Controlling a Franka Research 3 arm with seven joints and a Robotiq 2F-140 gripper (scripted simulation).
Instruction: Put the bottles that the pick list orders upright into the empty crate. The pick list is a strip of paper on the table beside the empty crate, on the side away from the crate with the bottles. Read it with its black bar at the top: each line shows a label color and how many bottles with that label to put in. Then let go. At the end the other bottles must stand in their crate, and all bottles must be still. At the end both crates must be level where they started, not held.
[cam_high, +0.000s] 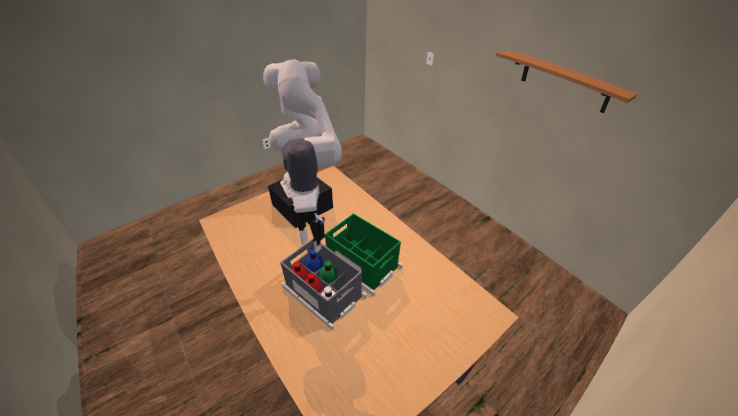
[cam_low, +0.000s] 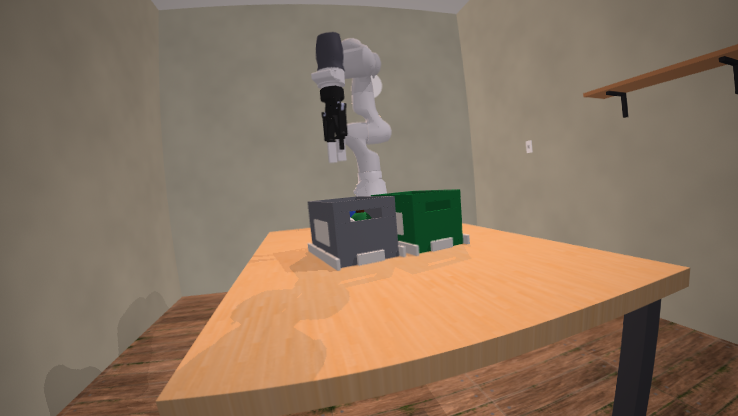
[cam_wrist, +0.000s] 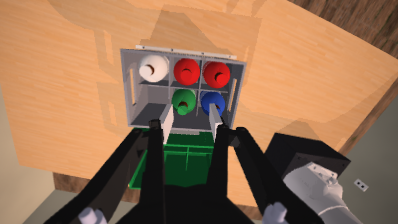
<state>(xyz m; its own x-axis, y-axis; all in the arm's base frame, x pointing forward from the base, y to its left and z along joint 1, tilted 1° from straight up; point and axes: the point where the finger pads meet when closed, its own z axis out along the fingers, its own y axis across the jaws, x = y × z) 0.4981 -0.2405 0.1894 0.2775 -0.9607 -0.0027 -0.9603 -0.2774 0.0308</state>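
The blue-label bottle lies 80 mm behind my hand, 40 mm to the left of it and 240 mm below it. The rest, counted from my hand: grey crate: 10 mm ahead, 20 mm to the left, 240 mm below; then white-labelled bottle: 110 mm ahead, 10 mm to the right, 240 mm below; then green-label bottle: 10 mm ahead, 60 mm to the left, 240 mm below.
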